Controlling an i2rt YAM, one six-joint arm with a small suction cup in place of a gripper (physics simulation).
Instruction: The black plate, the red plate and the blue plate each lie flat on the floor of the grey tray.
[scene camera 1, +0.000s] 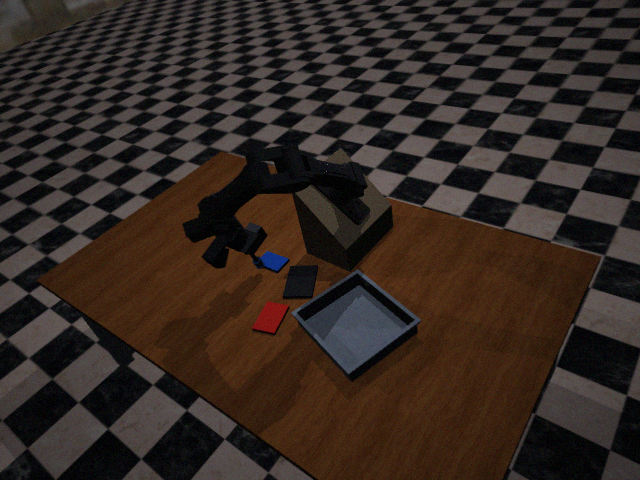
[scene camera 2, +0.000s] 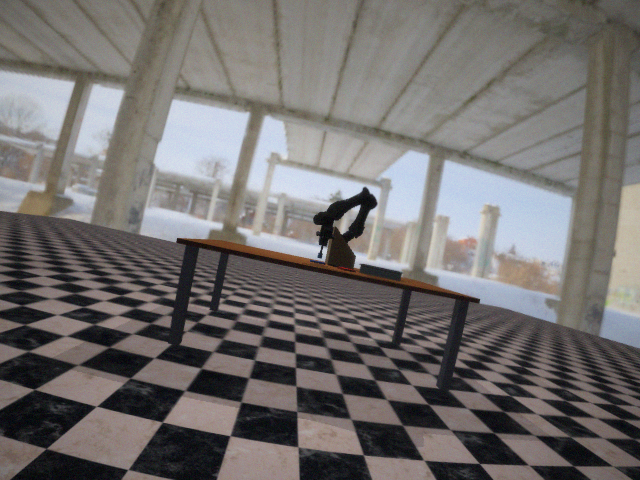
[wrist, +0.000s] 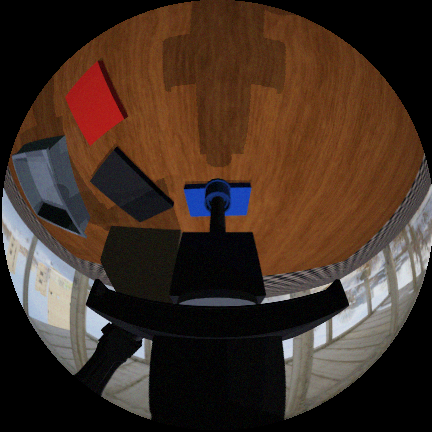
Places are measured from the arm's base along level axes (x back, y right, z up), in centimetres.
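Where they show: hand, its tool point: (scene camera 1: 260, 264) (scene camera 2: 319, 257) (wrist: 217, 190); arm's base, origin of its link: (scene camera 1: 339, 195) (scene camera 2: 342, 240).
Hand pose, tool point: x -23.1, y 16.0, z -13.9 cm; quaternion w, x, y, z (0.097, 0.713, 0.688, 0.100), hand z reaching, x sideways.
Things, the pixels of their centre, and the offset from my tool point. Level surfaces: height alone.
- blue plate, middle of its body: (wrist: 217, 200) (scene camera 1: 272, 261) dx +4.8, dy -0.1, dz -3.0 cm
- wooden table, height of its surface: dz -3.5 cm
- black plate, middle of its body: (wrist: 128, 190) (scene camera 1: 300, 281) dx +1.7, dy -13.4, dz -3.1 cm
- grey tray, middle of its body: (wrist: 42, 186) (scene camera 1: 354, 322) (scene camera 2: 380, 272) dx -5.5, dy -36.4, dz -1.0 cm
- red plate, middle of its body: (wrist: 91, 103) (scene camera 1: 271, 317) dx -13.1, dy -13.9, dz -3.0 cm
The blue plate (scene camera 1: 274, 260) (wrist: 238, 201) lies on the wooden table (scene camera 1: 465, 310) (scene camera 2: 248, 250), left of the arm's pedestal. My suction cup (scene camera 1: 256, 262) (wrist: 217, 193) (scene camera 2: 319, 255) stands on or just over the blue plate's top, with suction off. The black plate (scene camera 1: 300, 281) (wrist: 128, 189) lies flat on the table between the blue plate and the grey tray (scene camera 1: 320, 342) (wrist: 52, 169) (scene camera 2: 380, 270). The red plate (scene camera 1: 270, 316) (wrist: 93, 102) lies flat on the table left of the tray. The tray holds nothing.
The arm's tan box pedestal (scene camera 1: 330, 227) (wrist: 137, 257) (scene camera 2: 338, 252) stands just behind the plates and the tray. The table's edges drop to a checkered floor on all sides.
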